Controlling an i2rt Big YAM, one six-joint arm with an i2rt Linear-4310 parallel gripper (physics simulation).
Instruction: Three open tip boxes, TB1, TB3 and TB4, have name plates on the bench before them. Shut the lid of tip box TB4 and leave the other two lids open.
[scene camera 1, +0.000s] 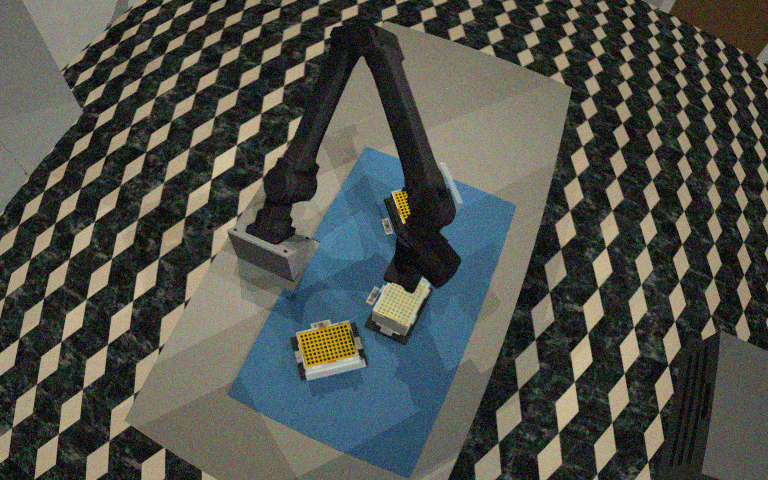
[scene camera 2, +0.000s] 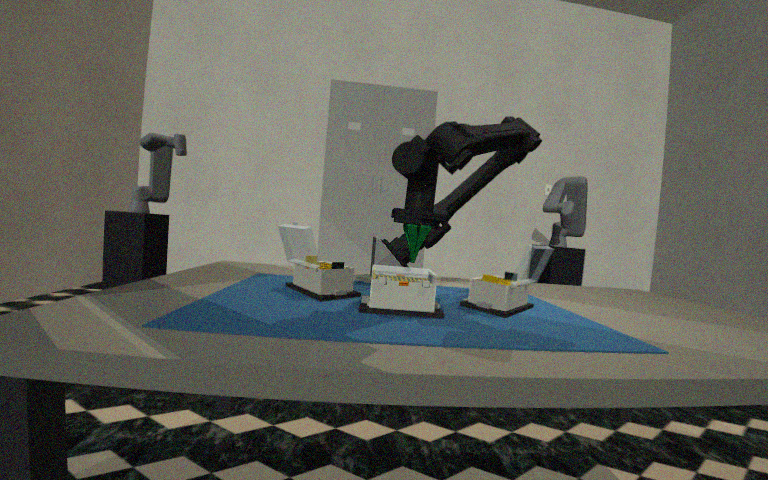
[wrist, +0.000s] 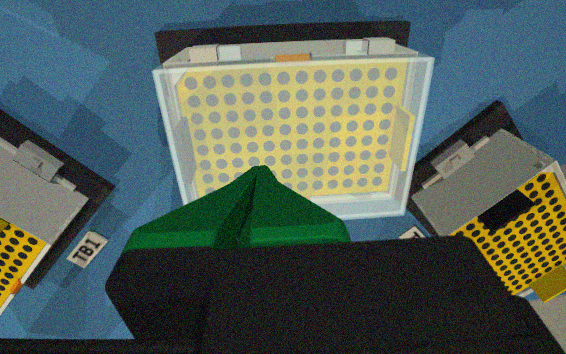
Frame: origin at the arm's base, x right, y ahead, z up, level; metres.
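Seen in the pictures: gripper, fingertip midpoint: (scene camera 1: 404, 285) (scene camera 2: 412, 262) (wrist: 261, 178); arm's base at its link origin: (scene camera 1: 270, 233) (scene camera 2: 393, 257).
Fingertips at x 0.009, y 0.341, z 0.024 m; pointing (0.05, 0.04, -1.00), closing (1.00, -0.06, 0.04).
Observation:
Pixels of each thing's top centre, then the offset from my fingertips to it. "spot": a spot on its surface instead. Level surfaces: height alone.
- Tip box TB4 at its top centre: (wrist: 298, 175) (scene camera 2: 402, 268) (scene camera 1: 397, 293) dx +0.017, dy -0.010, dz -0.014 m
- Box TB1 at its top centre: (scene camera 1: 410, 207) (scene camera 2: 495, 276) dx -0.209, dy -0.061, dz -0.026 m
- name plate TB1 at a spot on its surface: (wrist: 87, 249) spot: dx -0.173, dy -0.104, dz -0.090 m
- Box TB3 at its top centre: (wrist: 517, 260) (scene camera 1: 325, 338) (scene camera 2: 328, 262) dx +0.173, dy -0.113, dz -0.026 m
- blue mat at its surface level: dz -0.092 m
Tip box TB4 (scene camera 1: 399, 308) (scene camera 2: 403, 295) (wrist: 290, 130) stands in the middle. Its clear lid is down over the yellow rack; whether the rim is fully seated I cannot tell. Its name plate is hidden in the wrist view. Box TB1 (scene camera 1: 399, 204) (scene camera 2: 498, 294) (wrist: 45, 192), with name plate TB1 (wrist: 87, 249), has its lid (scene camera 1: 451, 182) (scene camera 2: 540, 263) up. Box TB3 (scene camera 1: 328, 344) (scene camera 2: 334, 281) (wrist: 487, 172) also has its lid (scene camera 2: 297, 243) up; its plate is partly hidden. My green-fingered gripper (scene camera 2: 412, 261) (wrist: 261, 178) is shut and empty, its tips at or just above TB4's lid.
The boxes stand on a blue mat (scene camera 1: 362, 418) (scene camera 2: 237, 319) on the bench (scene camera 1: 509, 113) (scene camera 2: 113, 367). TB1 and TB3 flank TB4 closely, and their raised lids stick up on the outer sides. Two grey arms (scene camera 2: 161, 169) (scene camera 2: 576, 206) stand on pedestals in the background.

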